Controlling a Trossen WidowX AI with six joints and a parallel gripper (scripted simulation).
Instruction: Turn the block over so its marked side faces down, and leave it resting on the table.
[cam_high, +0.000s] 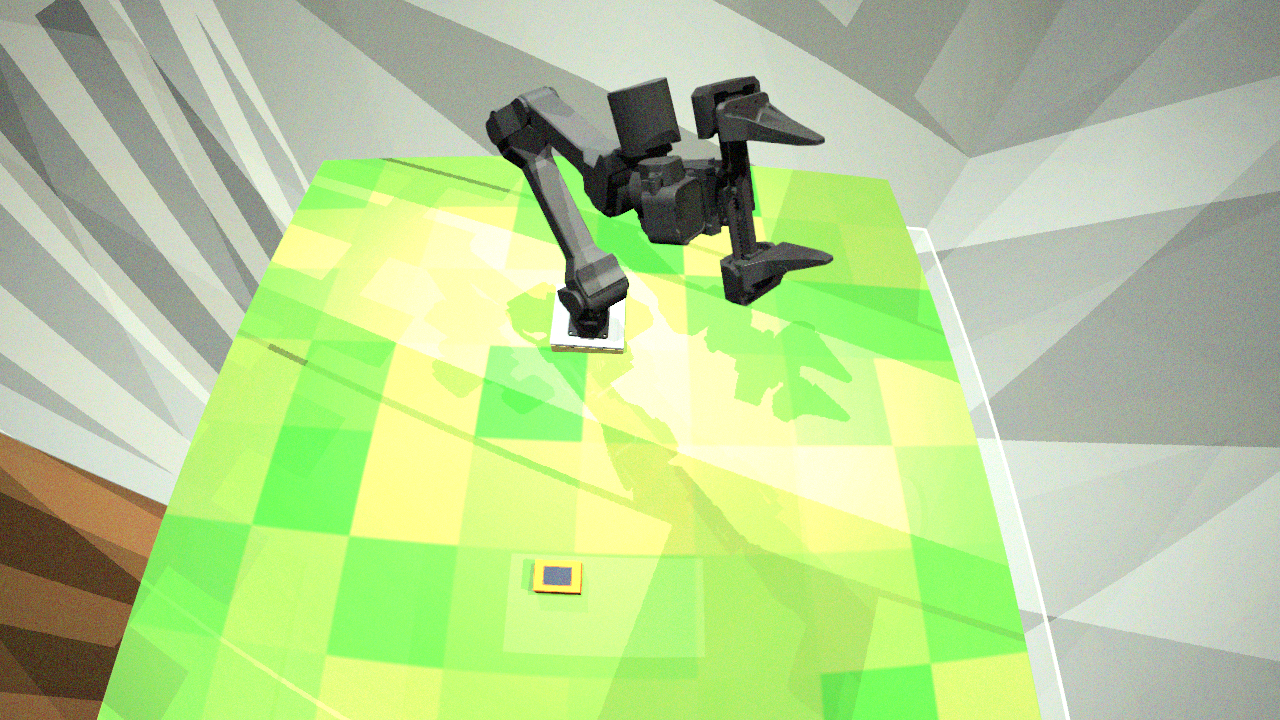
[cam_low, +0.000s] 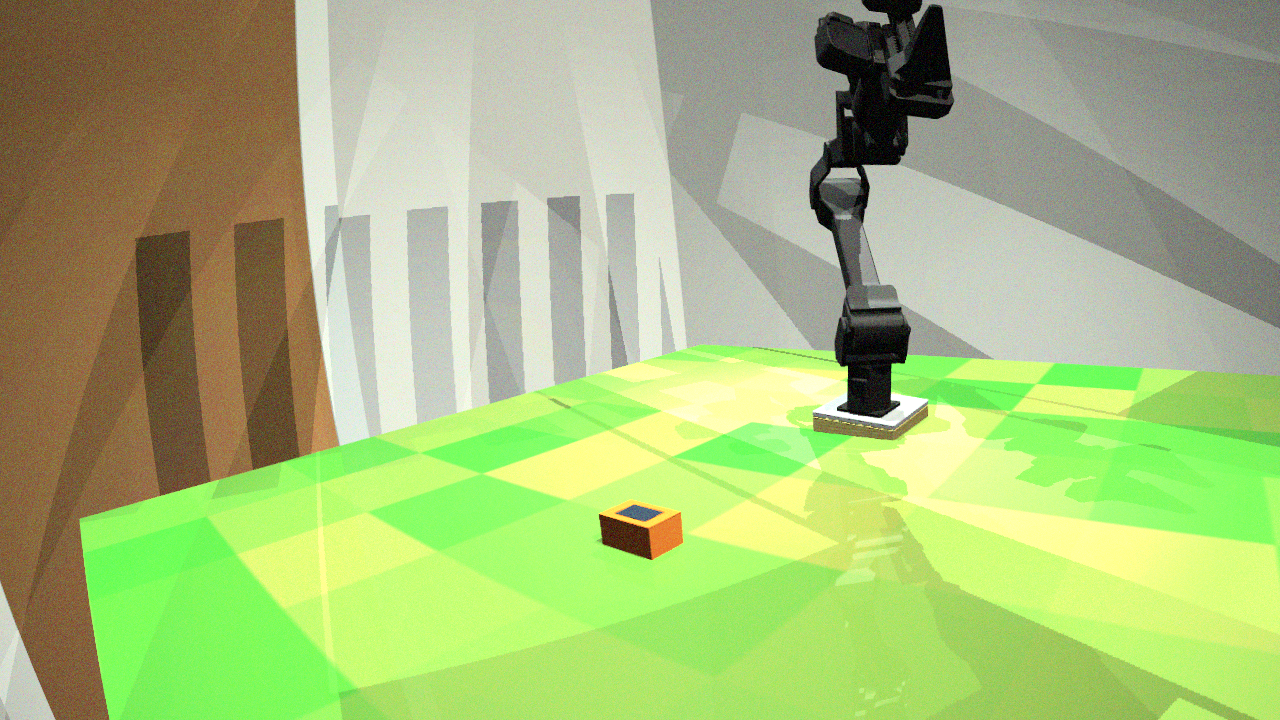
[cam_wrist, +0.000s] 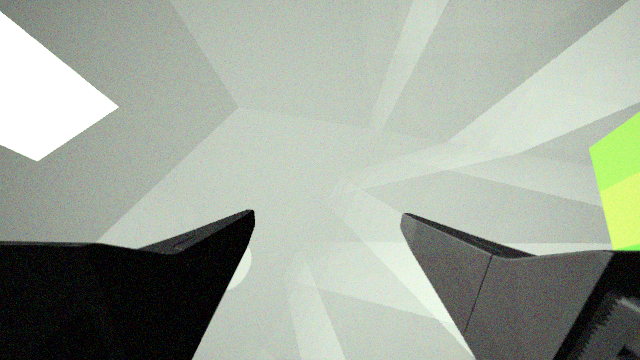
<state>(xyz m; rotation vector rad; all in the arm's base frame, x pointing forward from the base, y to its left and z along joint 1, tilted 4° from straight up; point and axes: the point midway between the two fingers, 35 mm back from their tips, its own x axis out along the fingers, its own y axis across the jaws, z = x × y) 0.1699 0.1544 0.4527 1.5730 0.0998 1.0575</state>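
My gripper tip is now 20 cm short of the orange block, 22 cm to the left of it and 46 cm above it.
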